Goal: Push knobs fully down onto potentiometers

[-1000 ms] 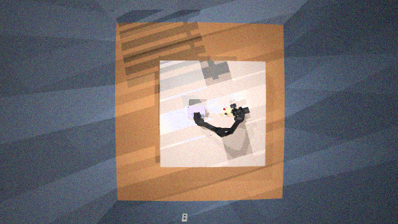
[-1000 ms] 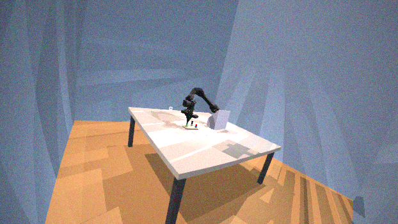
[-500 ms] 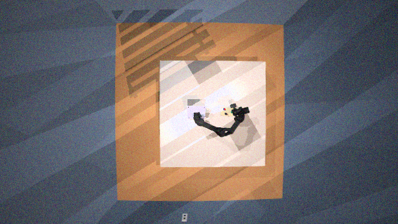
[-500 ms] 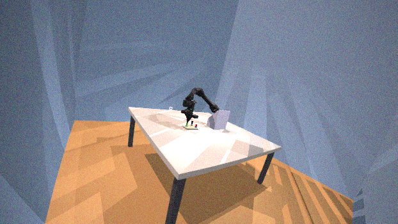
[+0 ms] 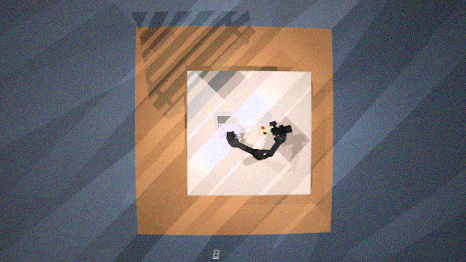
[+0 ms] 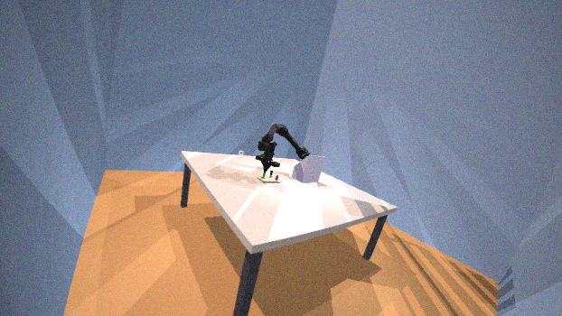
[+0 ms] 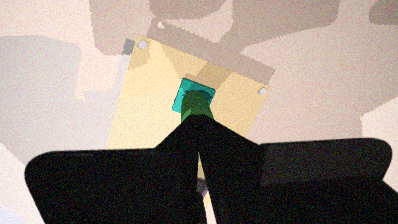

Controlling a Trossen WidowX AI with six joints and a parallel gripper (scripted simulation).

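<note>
My gripper tip is now 2 cm above the dark green knob.
</note>
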